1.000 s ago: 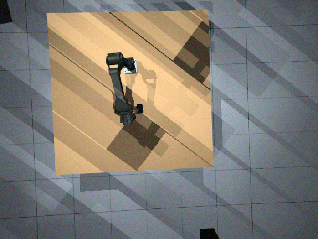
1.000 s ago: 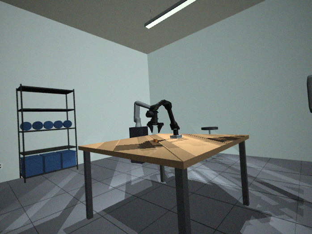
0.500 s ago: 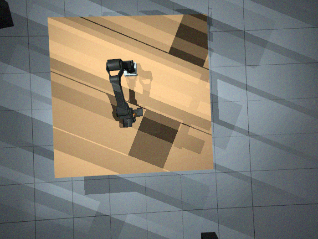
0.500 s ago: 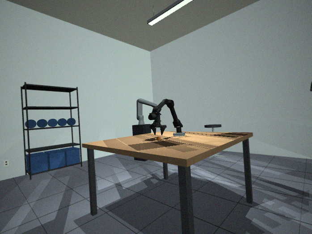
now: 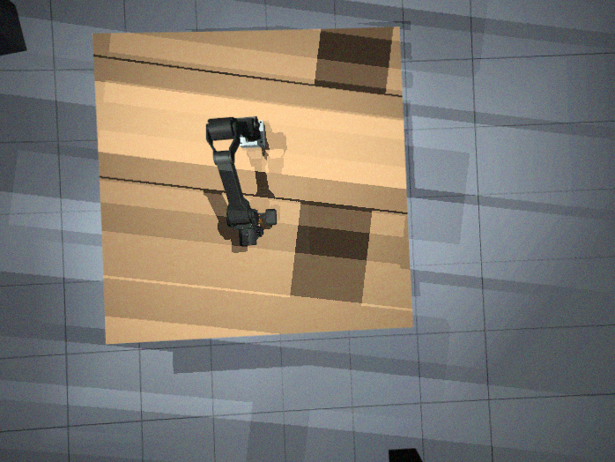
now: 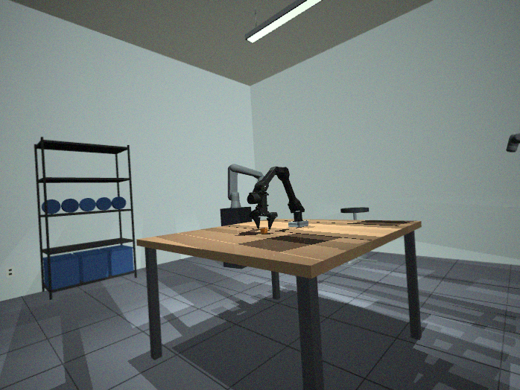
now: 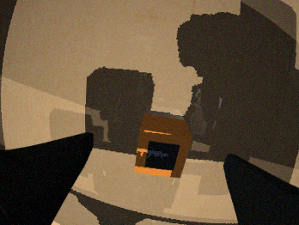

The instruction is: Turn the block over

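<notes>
My gripper tip is right at the orange block.
</notes>
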